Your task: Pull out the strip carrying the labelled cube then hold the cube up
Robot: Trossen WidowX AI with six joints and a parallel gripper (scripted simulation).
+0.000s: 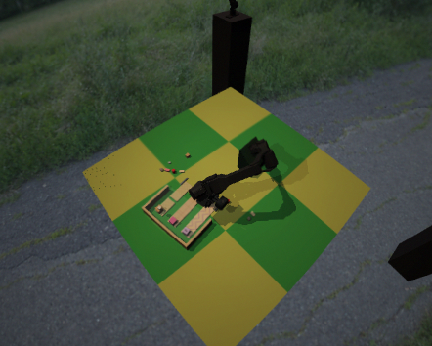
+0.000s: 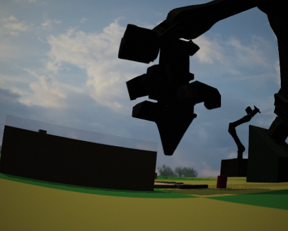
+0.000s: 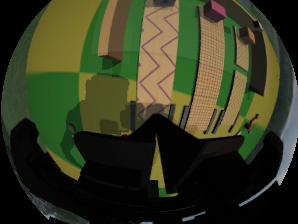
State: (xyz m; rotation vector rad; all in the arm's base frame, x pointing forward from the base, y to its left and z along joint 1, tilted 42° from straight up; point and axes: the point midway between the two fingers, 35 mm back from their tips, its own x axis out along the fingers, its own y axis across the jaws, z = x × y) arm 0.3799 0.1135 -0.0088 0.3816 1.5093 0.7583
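The tan strip lies 80 mm ahead of my gripper tip, 50 mm below it and 20 mm to the left of it. From my gripper tip the other things lie so: labelled cube 190 mm ahead, 40 mm to the left, 30 mm below; small piece 180 mm to the left, 150 mm behind, 50 mm below.
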